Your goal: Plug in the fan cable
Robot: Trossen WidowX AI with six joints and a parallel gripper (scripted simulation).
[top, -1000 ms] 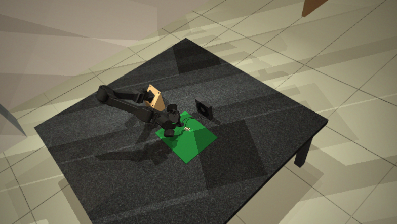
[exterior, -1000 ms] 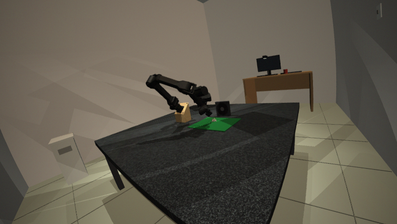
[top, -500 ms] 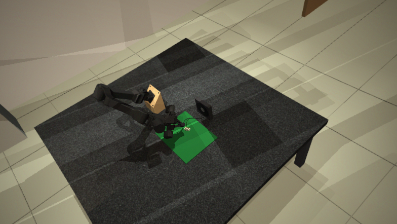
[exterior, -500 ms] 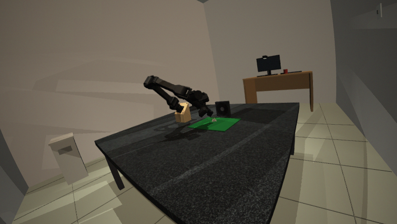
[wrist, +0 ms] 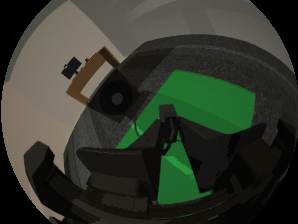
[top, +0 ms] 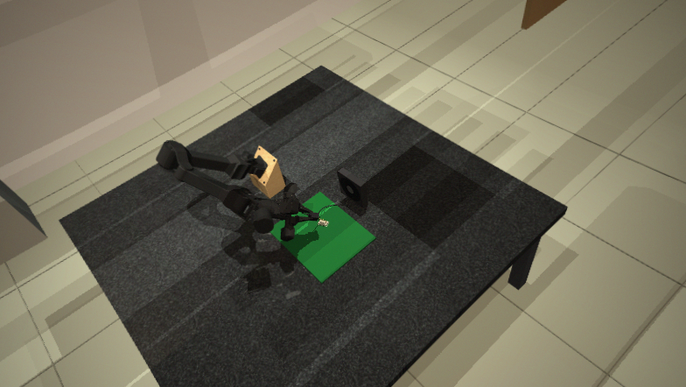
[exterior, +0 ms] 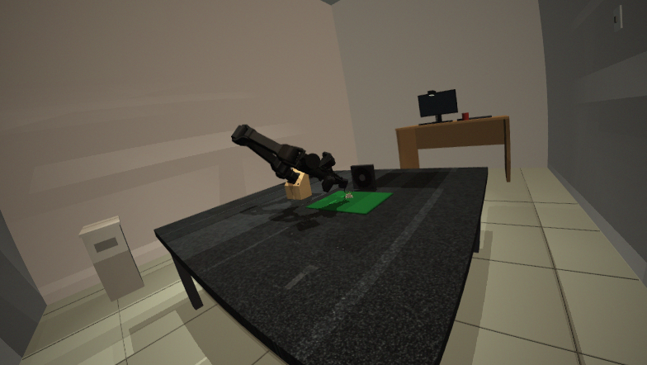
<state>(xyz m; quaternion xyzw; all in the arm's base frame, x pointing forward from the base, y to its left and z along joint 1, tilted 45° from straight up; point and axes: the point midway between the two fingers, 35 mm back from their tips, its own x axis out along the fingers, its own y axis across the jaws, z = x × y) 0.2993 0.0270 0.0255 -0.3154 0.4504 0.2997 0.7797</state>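
The green board lies 20 mm ahead of my gripper tip and 100 mm below it. The rest, counted from my gripper tip: dark fan plug: 10 mm below; then black fan: 30 mm behind, 180 mm to the left, 30 mm below.
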